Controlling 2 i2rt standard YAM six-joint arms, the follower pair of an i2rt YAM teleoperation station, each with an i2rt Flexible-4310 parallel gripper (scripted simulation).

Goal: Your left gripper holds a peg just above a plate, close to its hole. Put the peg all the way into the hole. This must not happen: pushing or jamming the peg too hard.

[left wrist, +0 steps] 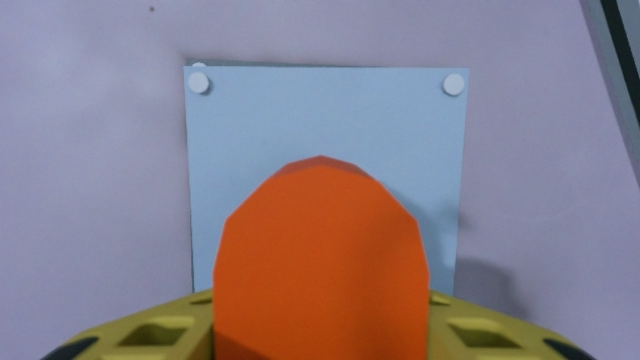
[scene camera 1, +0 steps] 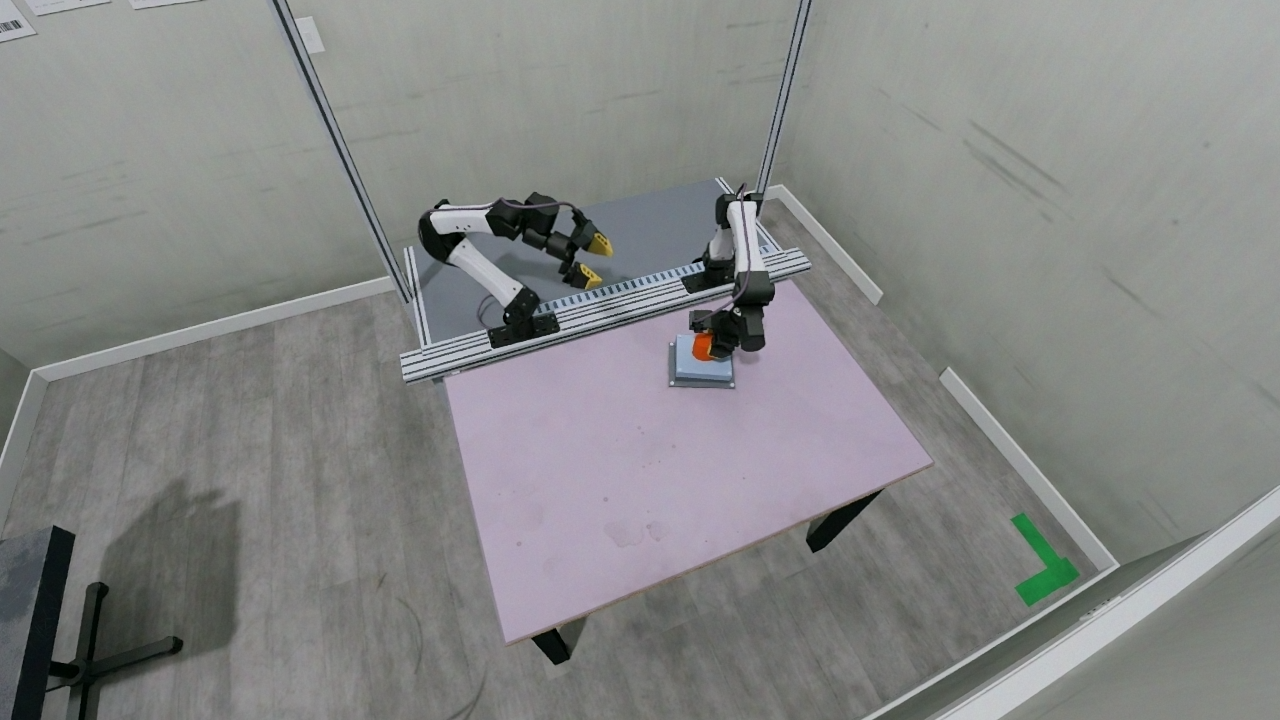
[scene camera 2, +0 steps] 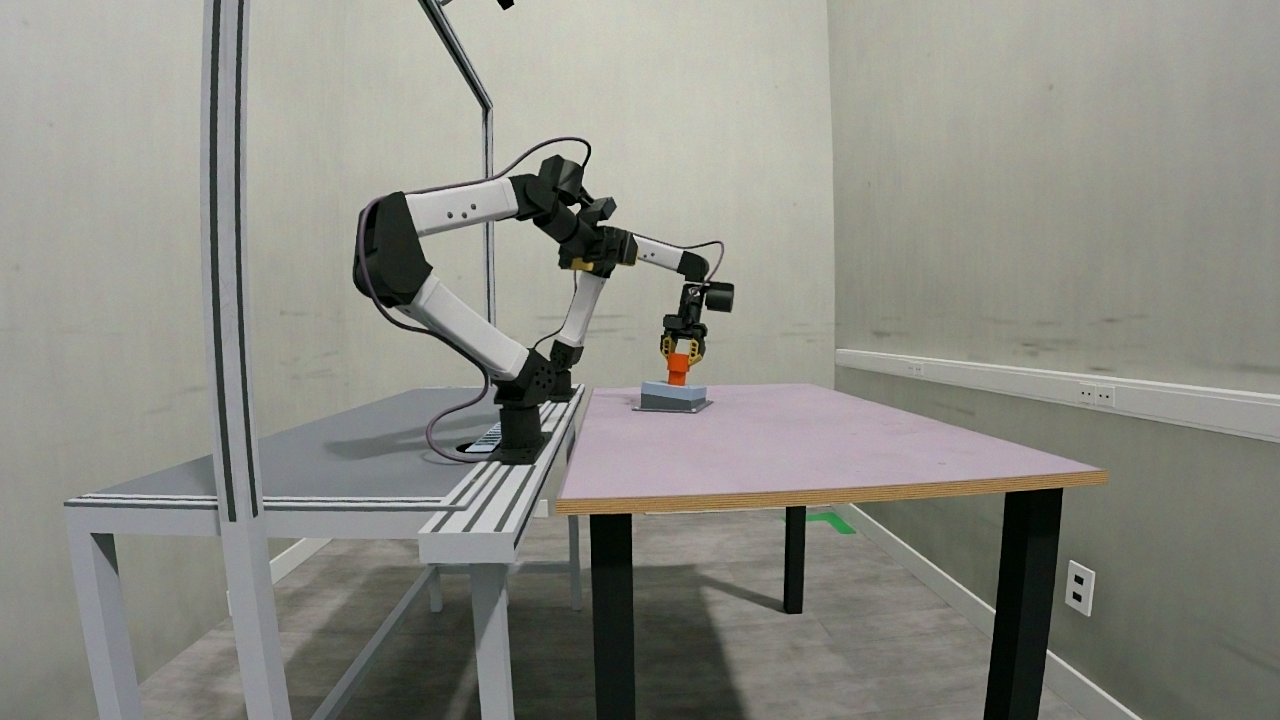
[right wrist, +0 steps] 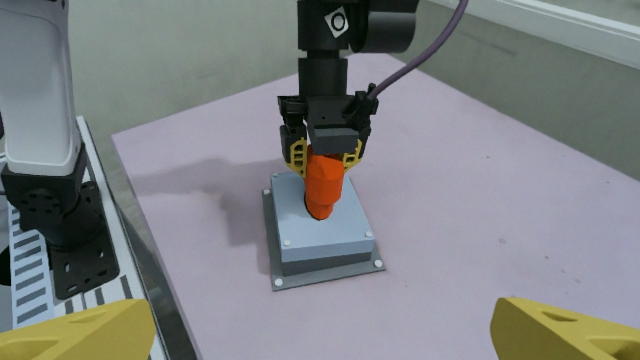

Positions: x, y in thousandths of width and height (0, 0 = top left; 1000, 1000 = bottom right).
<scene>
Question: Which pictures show the right gripper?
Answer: Scene camera 1, scene camera 2 and the right wrist view only.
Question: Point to a grey base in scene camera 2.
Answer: At 507, 560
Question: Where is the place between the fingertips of the right gripper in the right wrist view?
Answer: At 502, 871
</scene>
